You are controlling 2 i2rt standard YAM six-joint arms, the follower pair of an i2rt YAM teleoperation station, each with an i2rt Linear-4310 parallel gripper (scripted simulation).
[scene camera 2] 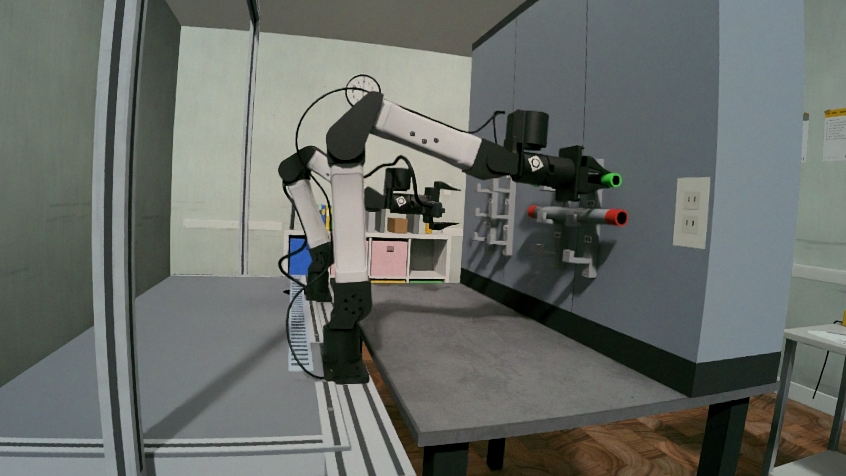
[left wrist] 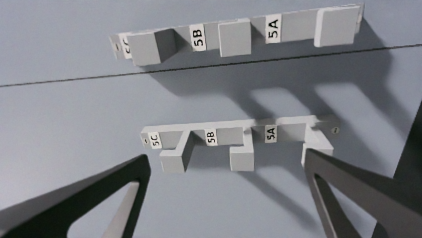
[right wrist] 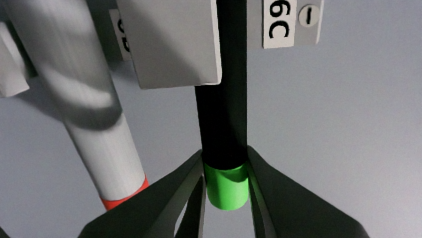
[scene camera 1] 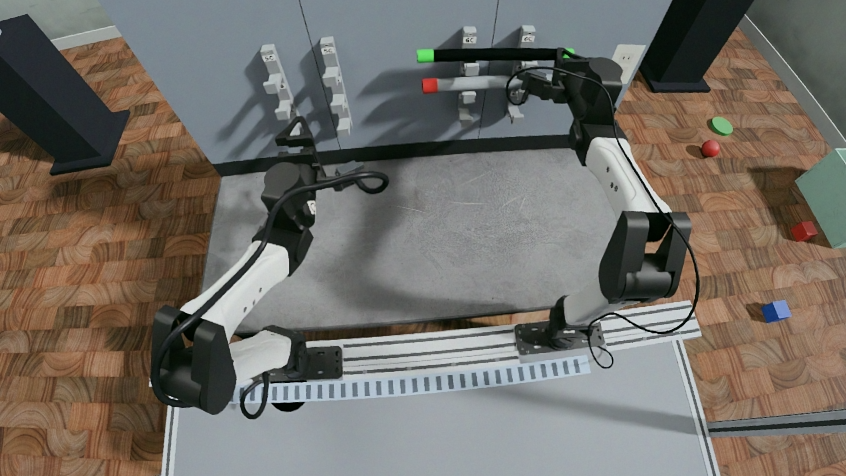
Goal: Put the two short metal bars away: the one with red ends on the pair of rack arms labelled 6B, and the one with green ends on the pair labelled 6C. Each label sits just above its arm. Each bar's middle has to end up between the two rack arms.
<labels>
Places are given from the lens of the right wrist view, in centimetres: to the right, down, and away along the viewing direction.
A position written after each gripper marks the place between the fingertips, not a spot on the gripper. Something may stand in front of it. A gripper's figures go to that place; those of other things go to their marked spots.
right gripper [right wrist: 225,155]: 1, 2, 12
red-ended bar [right wrist: 65,50]: -6, -3, 9
blue-grey wall [right wrist: 332,116]: 8, 0, 14
The marked spots on the blue-grey wall and the red-ended bar are 15 cm apart.
</labels>
